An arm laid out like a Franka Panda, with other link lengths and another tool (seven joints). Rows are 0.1 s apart.
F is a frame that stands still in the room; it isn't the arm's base.
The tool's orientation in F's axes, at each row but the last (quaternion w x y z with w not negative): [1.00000, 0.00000, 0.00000, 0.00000]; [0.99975, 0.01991, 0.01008, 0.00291]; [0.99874, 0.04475, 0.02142, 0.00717]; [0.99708, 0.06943, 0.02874, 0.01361]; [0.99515, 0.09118, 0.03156, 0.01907]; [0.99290, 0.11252, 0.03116, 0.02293]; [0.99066, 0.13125, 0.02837, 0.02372]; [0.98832, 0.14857, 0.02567, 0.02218]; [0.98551, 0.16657, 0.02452, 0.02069]
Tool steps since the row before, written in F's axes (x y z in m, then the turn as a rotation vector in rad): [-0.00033, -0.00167, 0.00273, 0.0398, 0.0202, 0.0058]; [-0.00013, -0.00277, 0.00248, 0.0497, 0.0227, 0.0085]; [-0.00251, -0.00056, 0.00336, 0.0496, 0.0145, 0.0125]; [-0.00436, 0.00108, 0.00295, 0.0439, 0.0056, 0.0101]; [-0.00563, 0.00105, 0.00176, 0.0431, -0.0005, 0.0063]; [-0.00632, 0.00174, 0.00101, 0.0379, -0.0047, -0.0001]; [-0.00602, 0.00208, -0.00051, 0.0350, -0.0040, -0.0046]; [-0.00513, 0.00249, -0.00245, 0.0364, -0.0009, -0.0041]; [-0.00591, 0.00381, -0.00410, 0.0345, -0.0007, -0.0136]
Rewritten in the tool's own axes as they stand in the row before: [-0.00033, -0.00167, 0.00273, 0.0398, 0.0202, 0.0058]; [-0.00020, -0.00267, 0.00259, 0.0497, 0.0228, 0.0086]; [-0.00266, -0.00023, 0.00328, 0.0493, 0.0149, 0.0133]; [-0.00448, 0.00158, 0.00251, 0.0434, 0.0059, 0.0118]; [-0.00567, 0.00153, 0.00116, 0.0426, -0.0007, 0.0091]; [-0.00627, 0.00216, 0.00017, 0.0375, -0.0061, 0.0035]; [-0.00586, 0.00211, -0.00141, 0.0349, -0.0064, -0.0012]; [-0.00488, 0.00184, -0.00336, 0.0365, -0.0034, -0.0016]; [-0.00554, 0.00244, -0.00544, 0.0350, -0.0063, -0.0107]
